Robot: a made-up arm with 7 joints.
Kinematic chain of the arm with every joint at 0, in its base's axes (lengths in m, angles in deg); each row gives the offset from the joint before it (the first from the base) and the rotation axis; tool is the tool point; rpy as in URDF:
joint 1: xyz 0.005 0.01 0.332 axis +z
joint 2: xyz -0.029 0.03 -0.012 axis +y
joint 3: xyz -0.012 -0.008 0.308 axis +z
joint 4: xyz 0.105 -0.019 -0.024 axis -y
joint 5: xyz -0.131 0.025 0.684 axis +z
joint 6: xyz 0 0.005 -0.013 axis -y
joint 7: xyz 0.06 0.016 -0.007 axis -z
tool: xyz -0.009 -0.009 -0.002 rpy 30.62 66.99 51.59
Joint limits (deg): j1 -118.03..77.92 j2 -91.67..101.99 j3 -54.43..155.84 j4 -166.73..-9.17 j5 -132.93..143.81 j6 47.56..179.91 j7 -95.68..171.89
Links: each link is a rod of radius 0.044 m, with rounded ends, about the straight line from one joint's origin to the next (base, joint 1, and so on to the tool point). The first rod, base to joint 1, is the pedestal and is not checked.
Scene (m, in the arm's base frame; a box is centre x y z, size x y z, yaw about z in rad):
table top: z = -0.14
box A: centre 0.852 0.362 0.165 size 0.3 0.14 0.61 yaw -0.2
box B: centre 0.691 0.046 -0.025 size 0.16 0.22 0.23 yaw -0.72
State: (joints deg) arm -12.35 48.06 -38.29 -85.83 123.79 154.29 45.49
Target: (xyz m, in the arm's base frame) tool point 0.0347 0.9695 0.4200
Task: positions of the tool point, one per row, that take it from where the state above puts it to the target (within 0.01 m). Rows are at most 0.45 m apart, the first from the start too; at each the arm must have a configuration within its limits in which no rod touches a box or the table.
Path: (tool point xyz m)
1: 0.8479 -0.3350 0.2980
2: 0.9387 0.0274 0.4521
3: 0.8520 0.3620 0.6368
4: 0.7337 0.5961 0.5720
5: 0.5462 0.7878 0.5131
6: 0.3059 0.9169 0.4619
7: 0.0347 0.9695 0.4200

